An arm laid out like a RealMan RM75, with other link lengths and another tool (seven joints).
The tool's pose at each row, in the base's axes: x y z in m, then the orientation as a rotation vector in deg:
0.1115, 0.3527, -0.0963, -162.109, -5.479, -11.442
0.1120, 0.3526, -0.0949, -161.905, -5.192, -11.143
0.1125, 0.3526, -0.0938, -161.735, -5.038, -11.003
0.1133, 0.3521, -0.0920, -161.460, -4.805, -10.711
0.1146, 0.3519, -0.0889, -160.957, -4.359, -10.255
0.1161, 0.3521, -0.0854, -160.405, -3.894, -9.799
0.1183, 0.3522, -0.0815, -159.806, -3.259, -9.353
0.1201, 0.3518, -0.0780, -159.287, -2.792, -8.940
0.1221, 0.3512, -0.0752, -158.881, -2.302, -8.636
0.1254, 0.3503, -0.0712, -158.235, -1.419, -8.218
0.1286, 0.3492, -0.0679, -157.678, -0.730, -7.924
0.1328, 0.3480, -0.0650, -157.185, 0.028, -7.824
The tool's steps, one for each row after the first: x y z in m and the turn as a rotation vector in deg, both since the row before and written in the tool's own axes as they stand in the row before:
0.0007, -0.0003, -0.0013, 0.223, -0.158, 0.239
0.0007, -0.0003, -0.0010, 0.178, -0.067, 0.128
0.0010, 0.0000, -0.0018, 0.293, -0.155, 0.204
0.0017, -0.0007, -0.0028, 0.527, -0.228, 0.380
0.0020, -0.0012, -0.0031, 0.573, -0.224, 0.397
0.0027, -0.0012, -0.0034, 0.613, -0.195, 0.517
0.0022, -0.0007, -0.0032, 0.533, -0.199, 0.396
0.0023, -0.0003, -0.0026, 0.411, -0.128, 0.395
0.0037, -0.0004, -0.0037, 0.643, -0.145, 0.695
0.0035, -0.0001, -0.0031, 0.550, -0.089, 0.543
0.0045, 0.0001, -0.0027, 0.471, 0.053, 0.564

